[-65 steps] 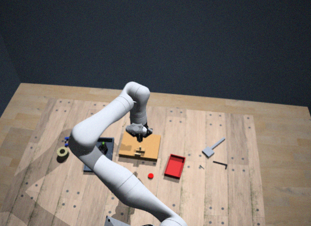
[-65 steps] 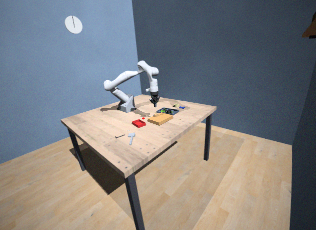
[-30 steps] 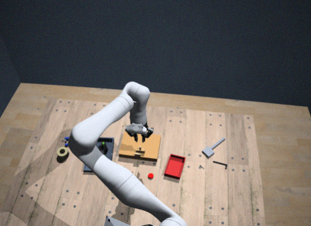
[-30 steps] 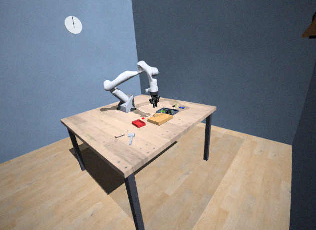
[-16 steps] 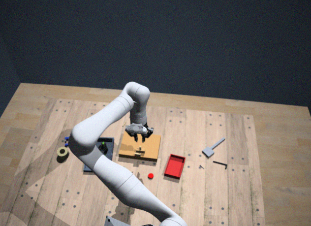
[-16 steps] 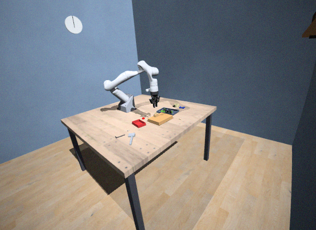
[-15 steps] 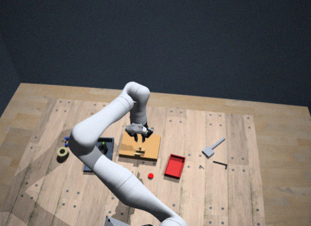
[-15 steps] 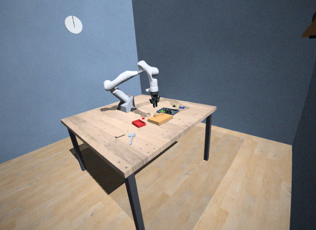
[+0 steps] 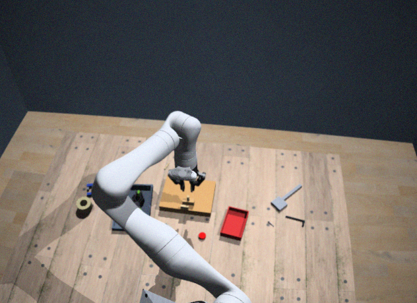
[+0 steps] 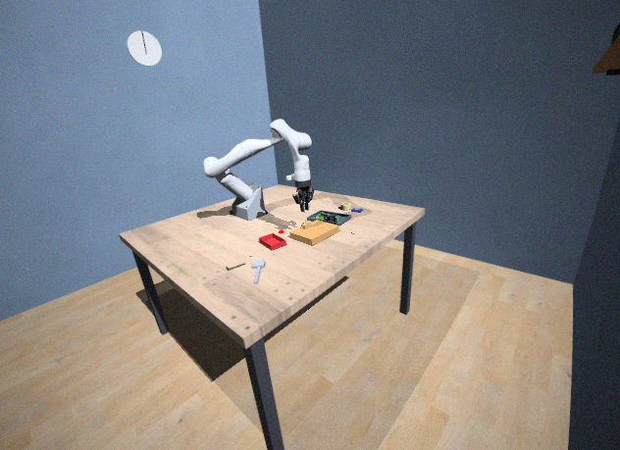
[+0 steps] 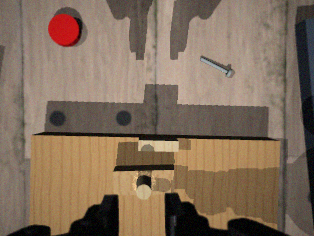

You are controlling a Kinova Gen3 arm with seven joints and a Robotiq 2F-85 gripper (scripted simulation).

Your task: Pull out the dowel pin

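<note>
My gripper is now 80 mm above the dowel pin. From my hand the other things lie so: bench board: 120 mm below, 40 mm ahead, 10 mm to the left; then wooden block: 100 mm below; then red disc: 130 mm below, 120 mm behind, 70 mm to the right.
</note>
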